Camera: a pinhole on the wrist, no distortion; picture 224 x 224 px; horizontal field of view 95.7 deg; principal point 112.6 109.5 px. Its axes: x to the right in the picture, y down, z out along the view. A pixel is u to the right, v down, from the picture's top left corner.
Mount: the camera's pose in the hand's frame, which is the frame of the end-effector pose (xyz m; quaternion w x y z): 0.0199 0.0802 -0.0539 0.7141 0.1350 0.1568 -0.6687
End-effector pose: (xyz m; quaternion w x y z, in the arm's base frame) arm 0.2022 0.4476 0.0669 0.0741 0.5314 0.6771 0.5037
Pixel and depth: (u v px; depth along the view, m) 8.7 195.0 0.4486
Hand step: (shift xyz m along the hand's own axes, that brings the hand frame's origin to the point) 0.3908 0.3454 0.5359
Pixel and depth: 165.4 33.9 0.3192
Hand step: -0.1943 -0.2165 0.1747
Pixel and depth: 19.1 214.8 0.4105
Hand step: 0.4417 0.2900 0.4674
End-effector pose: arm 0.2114 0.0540 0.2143 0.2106 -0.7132 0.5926 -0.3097
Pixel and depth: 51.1 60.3 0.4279
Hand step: -0.1833 0.1305 0.4459
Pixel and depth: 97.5 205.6 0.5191
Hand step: 0.5289 -0.0242 0.4437
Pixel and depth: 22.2 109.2 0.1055
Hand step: 0.0189 0.1236 0.0806
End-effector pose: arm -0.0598 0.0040 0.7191 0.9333 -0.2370 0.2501 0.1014
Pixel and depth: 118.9 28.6 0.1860
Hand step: -0.1194 -0.0155 0.1140
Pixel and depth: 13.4 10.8 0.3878
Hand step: -0.3613 0.2444 0.4606
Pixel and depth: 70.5 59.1 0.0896
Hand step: -0.0227 0.0750 0.0438
